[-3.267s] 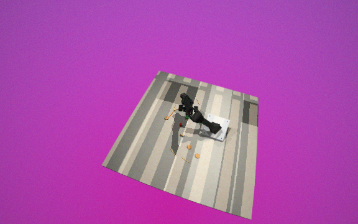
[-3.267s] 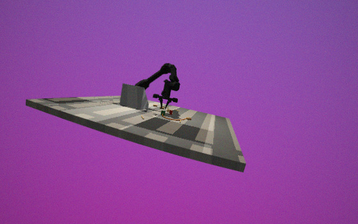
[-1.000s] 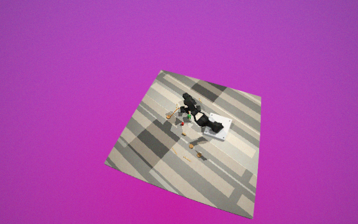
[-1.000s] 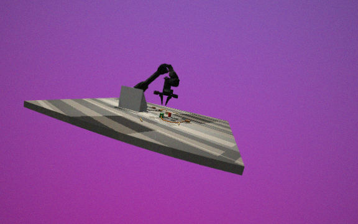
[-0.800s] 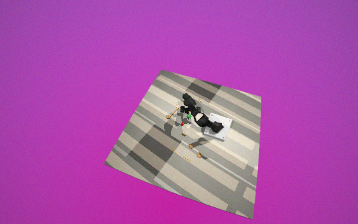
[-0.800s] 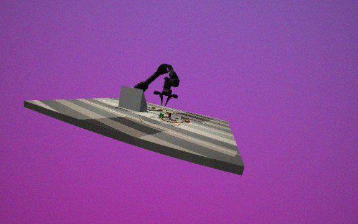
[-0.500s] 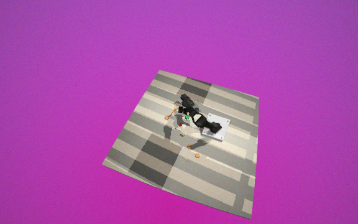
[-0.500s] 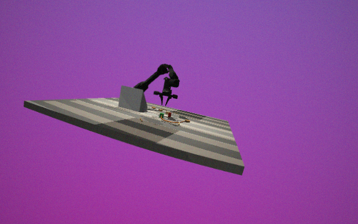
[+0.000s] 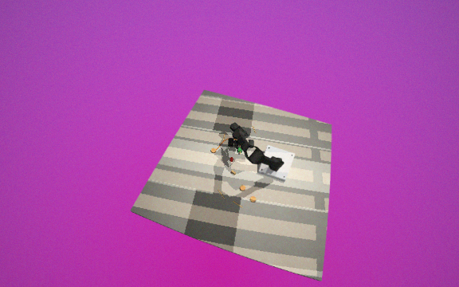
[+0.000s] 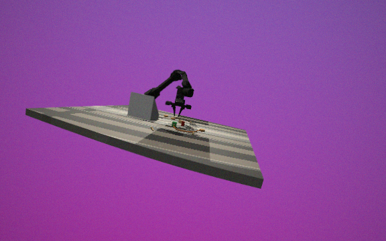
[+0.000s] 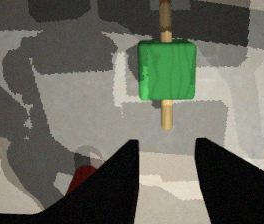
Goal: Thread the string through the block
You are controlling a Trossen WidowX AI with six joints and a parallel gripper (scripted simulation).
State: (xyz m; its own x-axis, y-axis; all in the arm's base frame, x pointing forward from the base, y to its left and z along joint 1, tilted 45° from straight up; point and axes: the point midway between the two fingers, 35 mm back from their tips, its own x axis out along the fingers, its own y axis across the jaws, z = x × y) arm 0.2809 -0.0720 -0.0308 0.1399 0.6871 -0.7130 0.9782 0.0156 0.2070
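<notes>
Now: gripper tip 2 cm to the left of the green block and 5 cm above it. From my gripper tip the other things lie so: thin wooden stick 4 cm to the right, 5 cm below; then red object 5 cm ahead, 8 cm to the left, 5 cm below; then round wooden button 20 cm ahead, 2 cm to the left, 6 cm below.
</notes>
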